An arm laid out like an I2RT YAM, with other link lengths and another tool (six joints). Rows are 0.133 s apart.
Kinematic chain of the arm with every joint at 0, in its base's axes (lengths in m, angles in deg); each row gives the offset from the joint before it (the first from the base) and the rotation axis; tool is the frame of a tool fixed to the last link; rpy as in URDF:
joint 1: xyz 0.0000 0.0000 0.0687 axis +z
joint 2: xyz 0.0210 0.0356 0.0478 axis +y
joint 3: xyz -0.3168 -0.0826 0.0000 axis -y
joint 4: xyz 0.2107 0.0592 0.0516 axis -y
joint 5: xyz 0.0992 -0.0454 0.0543 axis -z
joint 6: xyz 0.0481 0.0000 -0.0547 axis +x
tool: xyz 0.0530 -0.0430 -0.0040 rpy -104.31 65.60 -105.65
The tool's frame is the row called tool.
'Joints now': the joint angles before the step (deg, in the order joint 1, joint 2, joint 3, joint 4, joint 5, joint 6). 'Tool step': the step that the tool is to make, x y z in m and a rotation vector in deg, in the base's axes. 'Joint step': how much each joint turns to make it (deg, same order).
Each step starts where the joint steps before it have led.
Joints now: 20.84, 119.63, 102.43, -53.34, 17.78, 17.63
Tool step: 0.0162, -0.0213, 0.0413, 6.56, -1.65, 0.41
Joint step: -4.56, 0.01, 11.62, -7.31, -7.12, -2.60
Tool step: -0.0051, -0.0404, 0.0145, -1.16, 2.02, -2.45
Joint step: -4.81, -0.02, 4.25, -6.05, -0.33, -2.47
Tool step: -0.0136, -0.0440, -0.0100, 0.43, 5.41, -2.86
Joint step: -5.75, 0.42, -0.40, -4.09, -2.13, -2.34
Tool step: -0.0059, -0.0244, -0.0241, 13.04, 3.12, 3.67
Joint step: -6.57, 0.15, -3.03, 0.64, -15.47, -6.21
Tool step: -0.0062, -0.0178, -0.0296, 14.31, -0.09, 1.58
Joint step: -6.20, 0.23, -6.16, 4.35, -15.71, -4.33
